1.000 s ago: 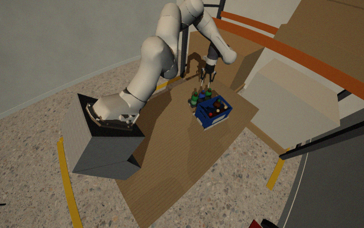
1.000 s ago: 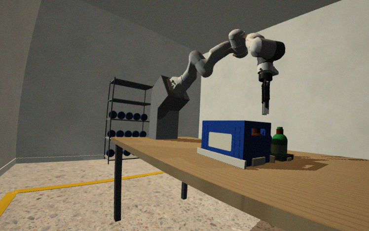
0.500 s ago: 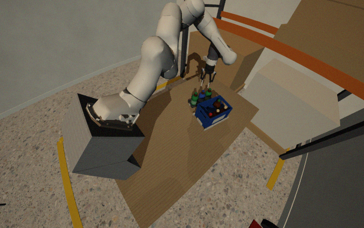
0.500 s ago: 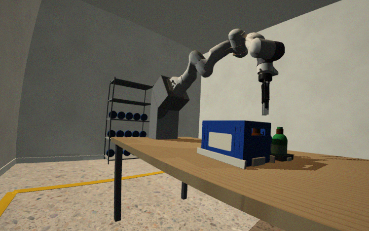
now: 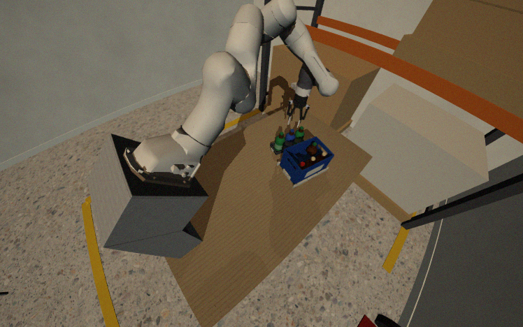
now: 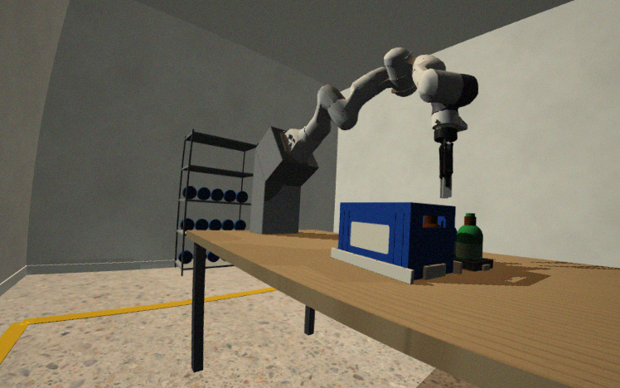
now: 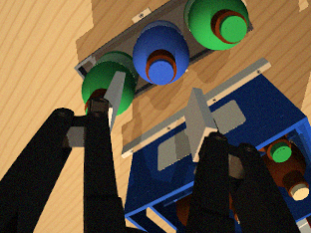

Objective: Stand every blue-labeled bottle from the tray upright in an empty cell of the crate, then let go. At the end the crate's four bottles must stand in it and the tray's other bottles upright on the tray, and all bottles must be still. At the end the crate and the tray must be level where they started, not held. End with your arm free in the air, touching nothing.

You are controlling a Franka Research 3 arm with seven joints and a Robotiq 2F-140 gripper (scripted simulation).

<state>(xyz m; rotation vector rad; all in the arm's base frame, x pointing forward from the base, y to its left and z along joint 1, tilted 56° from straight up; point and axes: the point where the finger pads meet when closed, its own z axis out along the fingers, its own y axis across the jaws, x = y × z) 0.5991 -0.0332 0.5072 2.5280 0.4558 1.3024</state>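
Right now my hand is 16 cm above the blue-labeled bottle. The rest, counted from my hand: dark tray: 23 cm below; crate: 19 cm to the right, 16 cm below, 12 cm behind.
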